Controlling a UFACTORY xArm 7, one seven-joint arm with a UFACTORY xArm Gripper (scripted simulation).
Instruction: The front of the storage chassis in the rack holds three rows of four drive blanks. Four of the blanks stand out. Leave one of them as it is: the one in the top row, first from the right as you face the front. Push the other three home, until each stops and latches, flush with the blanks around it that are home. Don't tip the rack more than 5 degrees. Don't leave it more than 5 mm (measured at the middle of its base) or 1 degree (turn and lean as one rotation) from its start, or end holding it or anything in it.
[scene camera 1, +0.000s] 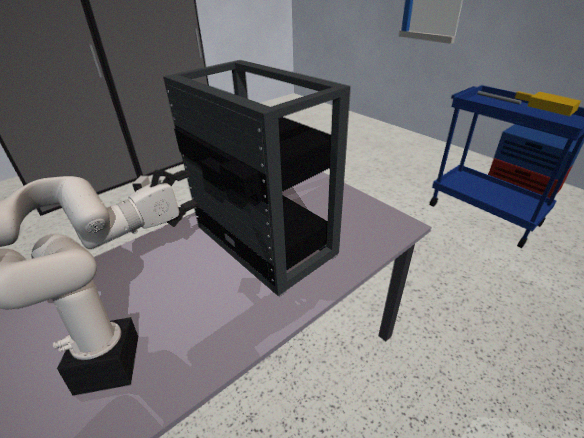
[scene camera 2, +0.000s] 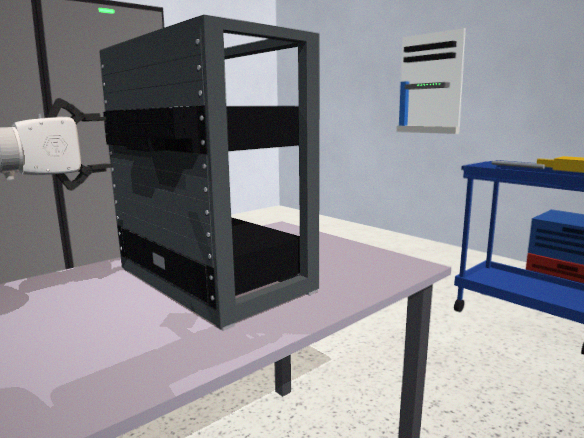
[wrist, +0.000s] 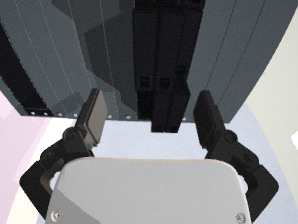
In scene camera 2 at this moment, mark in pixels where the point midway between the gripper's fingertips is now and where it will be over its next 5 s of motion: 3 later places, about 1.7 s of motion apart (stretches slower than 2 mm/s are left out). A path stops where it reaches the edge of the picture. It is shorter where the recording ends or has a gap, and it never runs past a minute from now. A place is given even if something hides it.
My gripper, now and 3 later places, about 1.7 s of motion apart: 106, 142; 129, 149; 141, 143; 150, 143
